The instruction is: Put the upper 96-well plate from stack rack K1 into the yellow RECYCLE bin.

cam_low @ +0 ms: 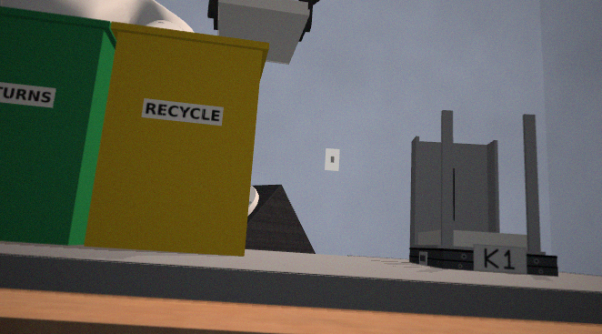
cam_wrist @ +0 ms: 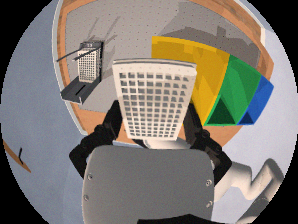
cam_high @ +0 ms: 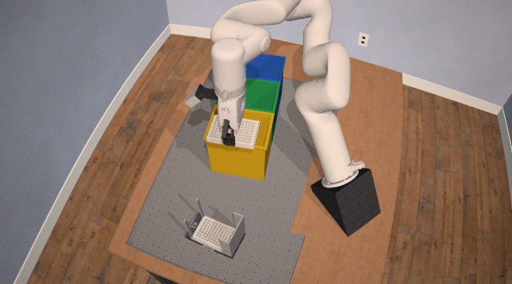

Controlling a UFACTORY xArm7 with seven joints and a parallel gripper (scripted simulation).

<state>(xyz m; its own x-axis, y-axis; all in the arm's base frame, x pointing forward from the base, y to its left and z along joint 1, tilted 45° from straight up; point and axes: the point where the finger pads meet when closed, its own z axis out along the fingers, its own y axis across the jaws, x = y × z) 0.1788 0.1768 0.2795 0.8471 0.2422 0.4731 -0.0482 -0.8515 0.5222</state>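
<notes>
The yellow bin is 1 cm behind my hand, 6 cm to the right of it and 15 cm below it. Also, from my hand: green bin (1 cm behind, 19 cm to the right, 15 cm below); blue bin (2 cm behind, 32 cm to the right, 15 cm below); K1 sign (11 cm ahead, 21 cm to the left, 23 cm below).
</notes>
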